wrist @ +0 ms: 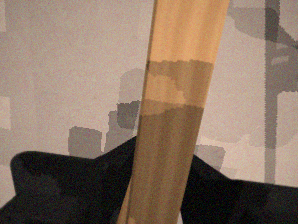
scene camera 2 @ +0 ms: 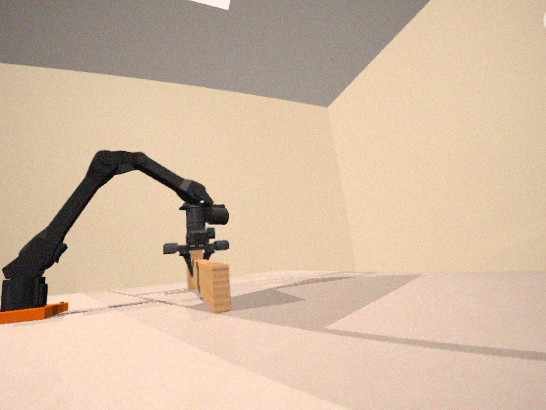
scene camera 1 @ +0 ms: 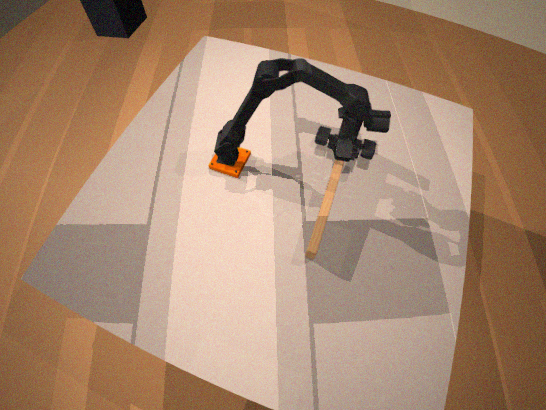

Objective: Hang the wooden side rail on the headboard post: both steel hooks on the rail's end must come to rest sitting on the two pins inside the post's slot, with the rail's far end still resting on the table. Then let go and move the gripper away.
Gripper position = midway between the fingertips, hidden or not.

Observation:
In view: my gripper [scene camera 2: 197, 276] and a wooden side rail [scene camera 2: 211, 279].
The wooden side rail shows as well in the wrist view [wrist: 182, 50] and in scene camera 1 [scene camera 1: 319, 228]. My gripper also shows in the wrist view [wrist: 155, 143] and in scene camera 1 [scene camera 1: 340, 158].

